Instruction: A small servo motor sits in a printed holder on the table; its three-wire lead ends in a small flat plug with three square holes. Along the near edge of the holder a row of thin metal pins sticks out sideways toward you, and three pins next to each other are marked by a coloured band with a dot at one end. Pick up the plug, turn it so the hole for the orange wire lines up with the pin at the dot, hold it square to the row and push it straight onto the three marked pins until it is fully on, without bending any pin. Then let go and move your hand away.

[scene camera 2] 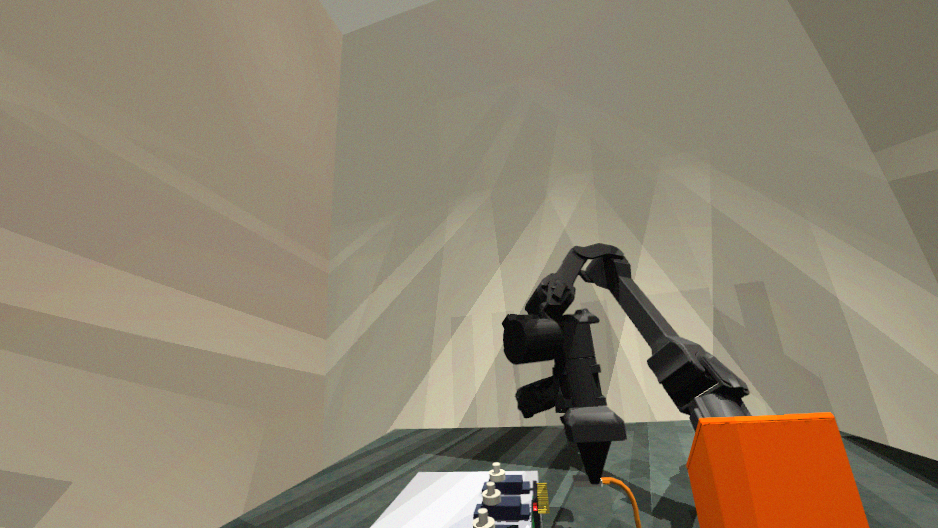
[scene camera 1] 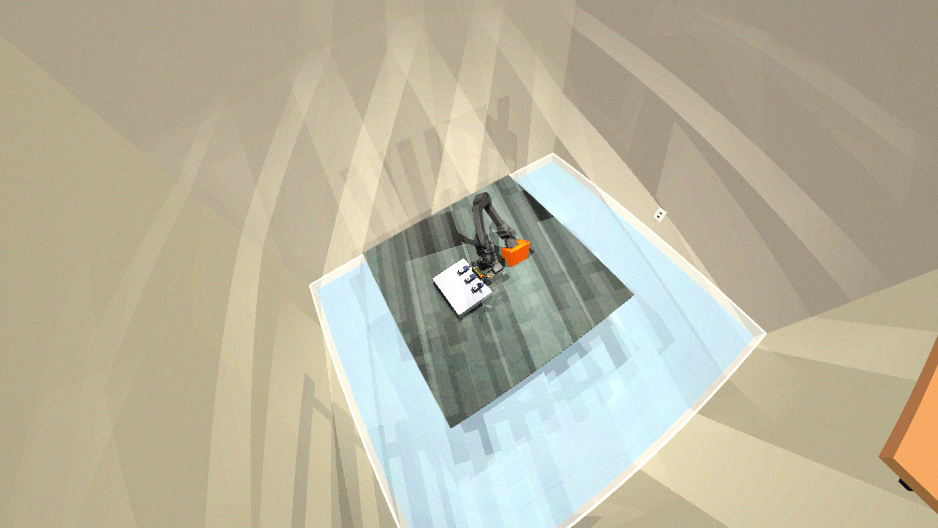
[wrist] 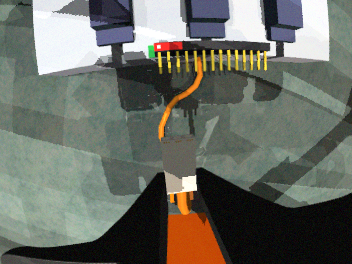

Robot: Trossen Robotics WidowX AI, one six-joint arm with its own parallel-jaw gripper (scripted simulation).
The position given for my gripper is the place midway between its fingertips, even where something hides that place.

Note:
I see my gripper (scene camera 2: 593,480).
My gripper is seen too in the wrist view (wrist: 180,176).

